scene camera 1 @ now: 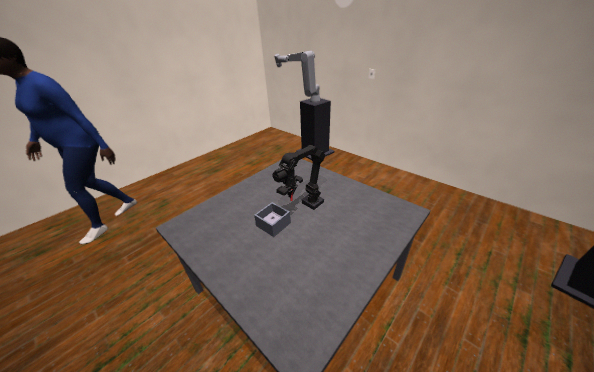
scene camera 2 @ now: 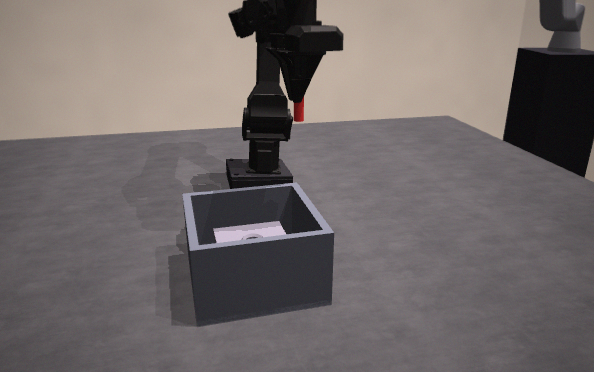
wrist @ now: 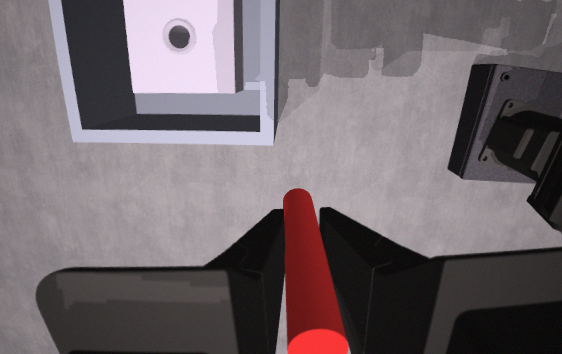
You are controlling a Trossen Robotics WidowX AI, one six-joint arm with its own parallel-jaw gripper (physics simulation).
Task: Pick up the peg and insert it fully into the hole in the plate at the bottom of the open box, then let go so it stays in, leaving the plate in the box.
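Frame: origin at the arm's base, x ahead, y left, z up, level; millimetres.
Seen in the pictures: gripper, between the fingertips: (scene camera 1: 290,196) (scene camera 2: 295,101) (wrist: 301,219); arm's base, origin of its link: (scene camera 1: 312,200) (scene camera 2: 263,168) (wrist: 517,137).
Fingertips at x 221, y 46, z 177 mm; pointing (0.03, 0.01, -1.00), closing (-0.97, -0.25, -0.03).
Pixels of each thing's top centre, then the offset from my fingertips to it. Level surfaces: height alone.
- red peg, centre of its top: (wrist: 313,350) (scene camera 2: 299,61) (scene camera 1: 290,189) dx -2, dy +5, dz +53 mm
- open grey box, centre of its top: (wrist: 159,30) (scene camera 2: 251,211) (scene camera 1: 272,213) dx +110, dy -61, dz -113 mm
- pale plate, centre of its top: (wrist: 178,36) (scene camera 2: 252,237) (scene camera 1: 272,217) dx +110, dy -61, dz -150 mm
- grey table, height of its surface: dz -211 mm
The red peg (scene camera 1: 292,197) (scene camera 2: 299,111) (wrist: 306,260) is upright in my gripper (scene camera 2: 297,99) (wrist: 301,219), which is shut on it. Its lower end sticks out below the fingertips, well above the table. The open grey box (scene camera 1: 280,227) (scene camera 2: 265,280) (wrist: 175,136) stands on the table. The pale plate (scene camera 2: 227,234) (wrist: 150,65) lies at its bottom, with a round, empty hole (wrist: 179,37). In the wrist view the box is at the upper left, and the peg is outside its walls. In scene camera 2 the near wall hides part of the plate and hole.
My arm's base (scene camera 1: 313,201) (scene camera 2: 260,174) (wrist: 500,125) stands on the grey table (scene camera 1: 300,280) (scene camera 2: 425,250) behind the box. A grey arm on a black pedestal (scene camera 1: 315,125) (scene camera 2: 547,105) stands beyond the table. A person in blue (scene camera 1: 60,110) is at the left in scene camera 1.
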